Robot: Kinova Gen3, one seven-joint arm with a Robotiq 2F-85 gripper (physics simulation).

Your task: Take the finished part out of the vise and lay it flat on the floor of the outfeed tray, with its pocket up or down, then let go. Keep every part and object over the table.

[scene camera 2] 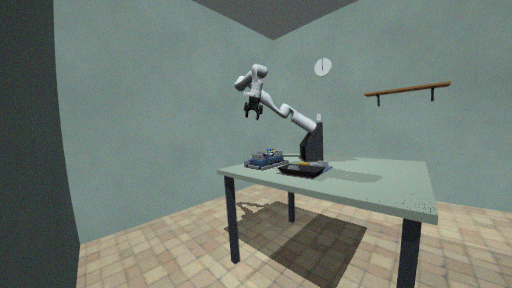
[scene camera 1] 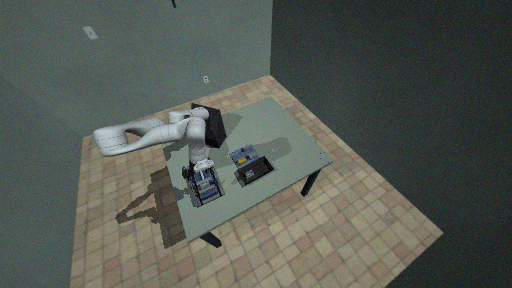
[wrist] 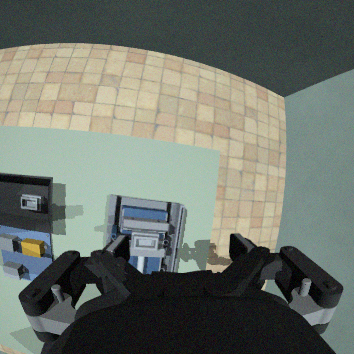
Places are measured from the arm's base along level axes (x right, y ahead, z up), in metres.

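Where they show: gripper, fingertip midpoint: [scene camera 2: 251, 118] [scene camera 1: 198, 176] [wrist: 179, 246]; arm's base, link origin: [scene camera 2: 313, 128] [scene camera 1: 203, 114].
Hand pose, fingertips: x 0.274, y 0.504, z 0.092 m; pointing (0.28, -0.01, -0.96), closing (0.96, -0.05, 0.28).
Note:
Each offset is from my fingertips to the centre of the thing.
The vise {dx -0.017, dy -0.148, dz -0.300 m} [scene camera 1: 212, 193] [scene camera 2: 267, 159] [wrist: 145, 214], blue and grey, stands near the table's edge. The finished part, a small grey block {dx -0.007, dy -0.083, dz -0.252 m} [wrist: 146, 243] with its rectangular pocket facing up, sits in it; how the jaws touch it is too small to tell. My gripper [scene camera 2: 252, 117] [wrist: 179, 246] is open and empty, high above the vise; in the wrist view the part lies near the left finger. The outfeed tray [scene camera 1: 260, 171] [scene camera 2: 302, 172] [wrist: 15, 220] is black and low-walled. Another grey pocketed part {dx -0.297, dy +0.013, dz -0.320 m} [scene camera 1: 250, 173] [wrist: 31, 202] lies flat in it, pocket up.
A blue plate [scene camera 1: 243, 151] [wrist: 25, 233] lies right beside the tray, bearing a yellow block {dx -0.321, dy -0.111, dz -0.324 m} [scene camera 1: 242, 161] [scene camera 2: 303, 163] [wrist: 33, 247] and grey blocks. The dark robot stand [scene camera 1: 215, 129] [scene camera 2: 314, 145] rises at the back of the table. The table edge runs close to the vise.

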